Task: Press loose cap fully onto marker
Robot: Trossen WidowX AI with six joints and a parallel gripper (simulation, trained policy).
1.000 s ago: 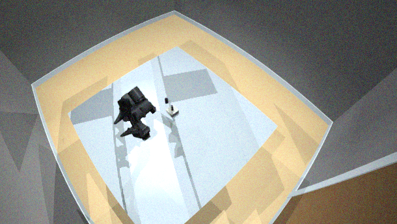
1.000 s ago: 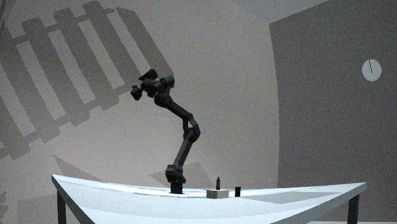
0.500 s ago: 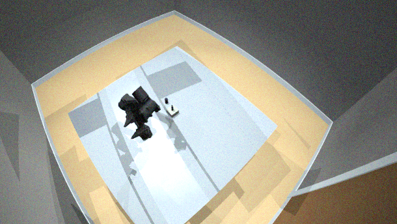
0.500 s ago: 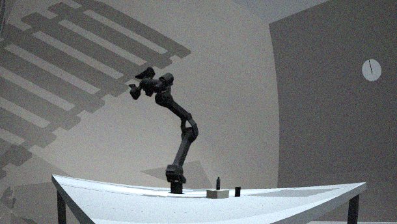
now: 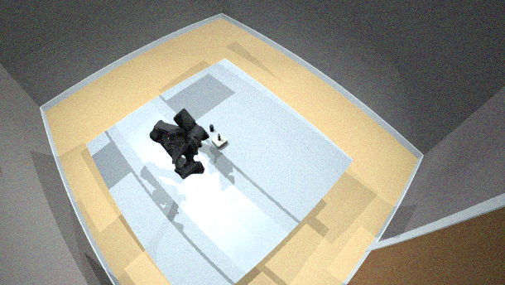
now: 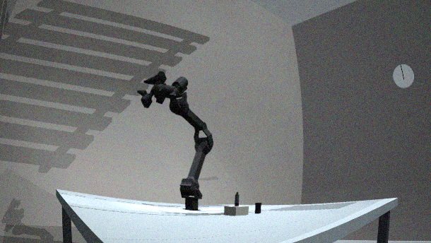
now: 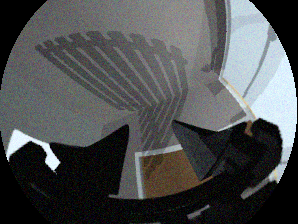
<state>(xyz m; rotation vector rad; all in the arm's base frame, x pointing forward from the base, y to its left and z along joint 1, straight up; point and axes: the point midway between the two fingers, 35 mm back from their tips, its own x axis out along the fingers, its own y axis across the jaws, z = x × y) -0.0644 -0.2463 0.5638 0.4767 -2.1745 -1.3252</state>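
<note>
Now: gripper tip 55 cm above the dark cap, 40 cm short of it and 39 cm to the right of it. Round my gripper tip: marker tip (48 cm below, 38 cm ahead, 29 cm to the left); pale holder block (55 cm below, 38 cm ahead, 29 cm to the left).
</note>
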